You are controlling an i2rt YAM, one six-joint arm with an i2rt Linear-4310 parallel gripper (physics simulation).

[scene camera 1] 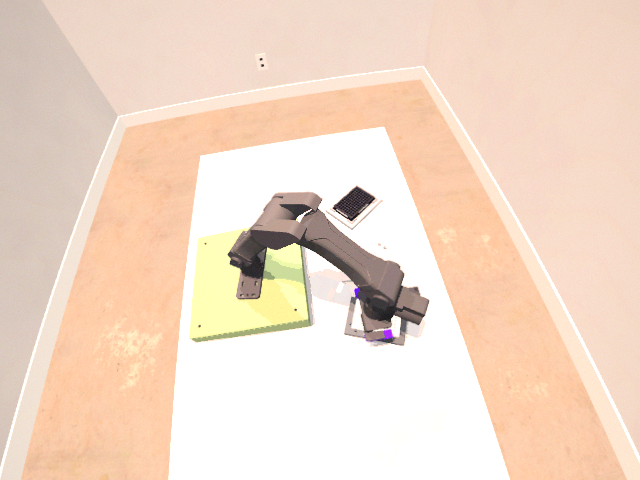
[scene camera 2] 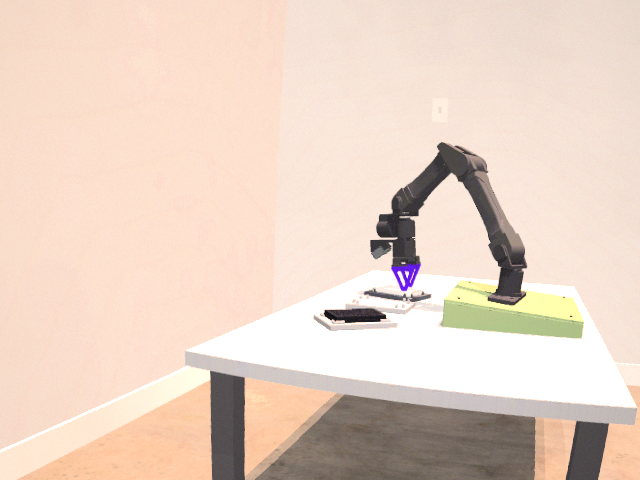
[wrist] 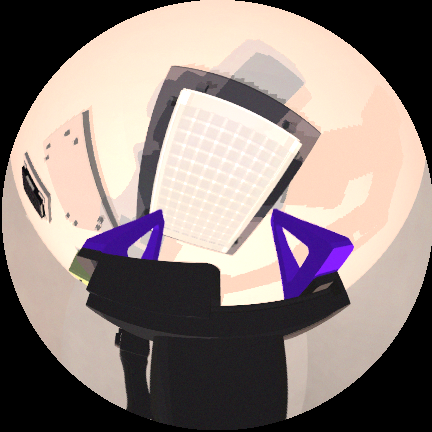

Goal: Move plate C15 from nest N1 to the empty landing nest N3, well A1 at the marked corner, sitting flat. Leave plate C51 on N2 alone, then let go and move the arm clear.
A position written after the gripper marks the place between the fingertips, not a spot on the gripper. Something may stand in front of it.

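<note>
Open, the gripper [scene camera 1: 368, 320] touches a translucent well plate [wrist: 218, 162]; scene camera 2 shows the gripper [scene camera 2: 406, 289] as well, and the wrist view has the gripper [wrist: 217, 214]. A black gridded rack [scene camera 1: 357, 200] is also visible, and it appears again as the rack [scene camera 2: 359, 315].
</note>
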